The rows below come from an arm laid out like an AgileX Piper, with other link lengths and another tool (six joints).
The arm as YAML. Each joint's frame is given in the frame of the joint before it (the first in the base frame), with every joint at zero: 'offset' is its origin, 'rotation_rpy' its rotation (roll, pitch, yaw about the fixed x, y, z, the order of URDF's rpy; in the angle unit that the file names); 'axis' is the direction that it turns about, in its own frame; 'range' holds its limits. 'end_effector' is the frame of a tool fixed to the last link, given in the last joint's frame.
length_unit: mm
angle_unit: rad
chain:
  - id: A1
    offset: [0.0, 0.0, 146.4]
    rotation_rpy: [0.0, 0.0, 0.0]
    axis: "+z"
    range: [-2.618, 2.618]
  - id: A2
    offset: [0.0, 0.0, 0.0]
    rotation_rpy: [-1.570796, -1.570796, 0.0]
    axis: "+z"
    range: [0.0, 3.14]
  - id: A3
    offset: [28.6, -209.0, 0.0]
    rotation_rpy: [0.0, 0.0, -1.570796]
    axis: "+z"
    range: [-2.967, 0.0]
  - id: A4
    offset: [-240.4, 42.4, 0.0]
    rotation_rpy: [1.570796, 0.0, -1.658]
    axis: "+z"
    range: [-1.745, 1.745]
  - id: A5
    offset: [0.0, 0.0, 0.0]
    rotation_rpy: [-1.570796, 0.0, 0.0]
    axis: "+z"
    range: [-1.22, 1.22]
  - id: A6
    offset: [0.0, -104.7, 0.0]
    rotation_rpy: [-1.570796, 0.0, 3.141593]
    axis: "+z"
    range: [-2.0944, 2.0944]
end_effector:
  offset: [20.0, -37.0, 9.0]
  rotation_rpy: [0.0, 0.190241, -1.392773]
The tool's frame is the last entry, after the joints.
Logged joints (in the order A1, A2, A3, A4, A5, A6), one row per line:
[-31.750, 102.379, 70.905, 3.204, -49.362, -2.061]
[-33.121, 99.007, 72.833, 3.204, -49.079, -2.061]
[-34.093, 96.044, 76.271, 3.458, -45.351, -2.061]
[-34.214, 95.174, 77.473, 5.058, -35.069, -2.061]
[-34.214, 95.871, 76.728, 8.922, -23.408, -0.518]
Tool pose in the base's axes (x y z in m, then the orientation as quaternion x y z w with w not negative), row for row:
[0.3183, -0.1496, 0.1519, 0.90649, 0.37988, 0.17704, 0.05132]
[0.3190, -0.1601, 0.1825, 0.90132, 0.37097, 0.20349, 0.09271]
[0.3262, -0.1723, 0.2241, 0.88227, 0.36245, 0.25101, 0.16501]
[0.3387, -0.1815, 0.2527, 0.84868, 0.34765, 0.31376, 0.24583]
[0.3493, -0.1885, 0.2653, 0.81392, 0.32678, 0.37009, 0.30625]
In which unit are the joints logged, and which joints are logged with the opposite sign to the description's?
The joints are logged in degrees. Opposite sign: A3, A5, A6.
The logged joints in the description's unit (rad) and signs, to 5 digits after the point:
[-0.55414, 1.78685, -1.23753, 0.05592, 0.86153, 0.03597]
[-0.57807, 1.72800, -1.27118, 0.05592, 0.85659, 0.03597]
[-0.59504, 1.67628, -1.33118, 0.06035, 0.79152, 0.03597]
[-0.59715, 1.66110, -1.35216, 0.08828, 0.61207, 0.03597]
[-0.59715, 1.67326, -1.33916, 0.15572, 0.40855, 0.00904]

